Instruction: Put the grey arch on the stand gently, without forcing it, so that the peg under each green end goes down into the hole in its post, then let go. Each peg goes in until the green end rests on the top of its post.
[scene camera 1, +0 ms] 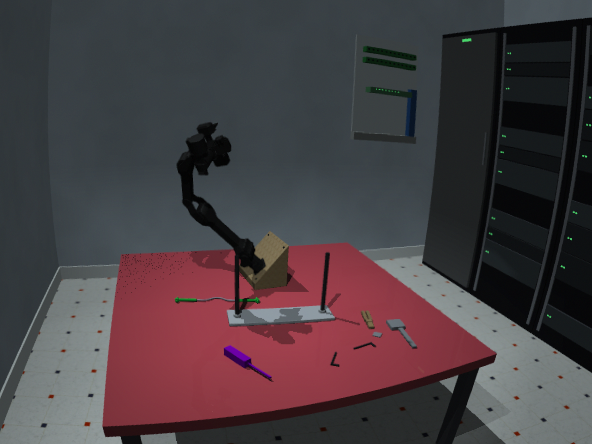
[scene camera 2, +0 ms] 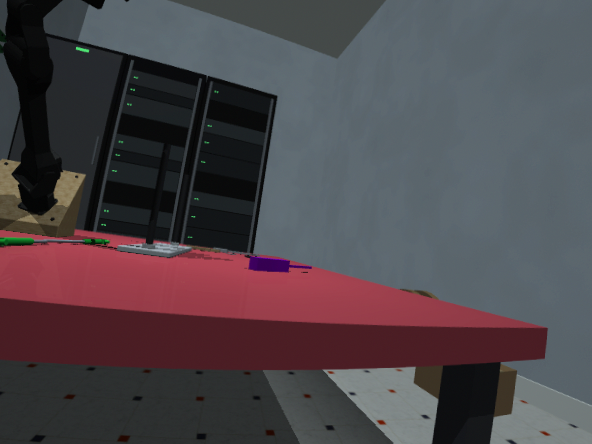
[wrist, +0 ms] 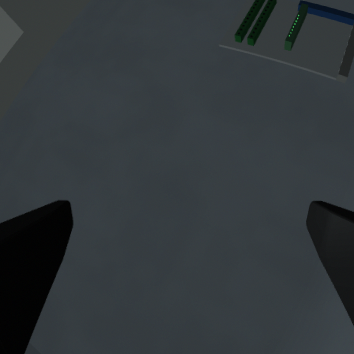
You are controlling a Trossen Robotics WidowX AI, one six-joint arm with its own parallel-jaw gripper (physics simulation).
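Places are measured from the arm's base along level axes (x right, y ahead, z up), in metres.
Where they show: gripper, fingertip midpoint: [scene camera 1: 221, 132] [wrist: 192, 213]; arm's base, origin of the base link: [scene camera 1: 259, 266] [scene camera 2: 38, 203].
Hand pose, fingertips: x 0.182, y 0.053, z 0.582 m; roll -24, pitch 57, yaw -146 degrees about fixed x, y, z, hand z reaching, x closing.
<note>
Each offset is from my fingertips to the top centre of the thing. "pt": to the spot under its first point.
The grey arch @[dx +0.023, dy +0.113, dz -0.646 m] [scene camera 1: 216, 299] [scene camera 2: 60, 241] is a thin, slightly wavy rod with green ends. It lies on the red table behind and left of the stand, and the left post crosses in front of it in scene camera 1. Its pegs are too small to make out. The stand [scene camera 1: 312, 314] [scene camera 2: 167, 250] is a pale grey plate with two upright black posts, the left one @[pt dx -0.040, dy +0.278, dz -0.524 m] [scene camera 1: 237, 287] and the right one @[pt dx -0.366, dy +0.287, dz -0.518 m] [scene camera 1: 325, 282]. My gripper [scene camera 1: 224, 151] [wrist: 192, 213] is open and empty, high above the table, and faces the wall. The holes in the post tops cannot be made out.
My arm rises from a wooden wedge [scene camera 1: 278, 262] [scene camera 2: 70, 207] behind the stand. A purple-handled tool @[dx -0.027, dy +0.587, dz -0.631 m] [scene camera 1: 237, 355] [scene camera 2: 269, 264] lies in front. Right of the stand lie a tan peg-like piece @[dx -0.525, dy +0.367, dz -0.647 m] [scene camera 1: 367, 319], a grey hammer @[dx -0.608, dy +0.504, dz -0.646 m] [scene camera 1: 395, 325], a small grey chip @[dx -0.515, dy +0.478, dz -0.656 m] [scene camera 1: 377, 334] and two black hex keys @[dx -0.435, dy +0.549, dz -0.653 m] [scene camera 1: 363, 346] @[dx -0.316, dy +0.596, dz -0.653 m] [scene camera 1: 334, 359].
</note>
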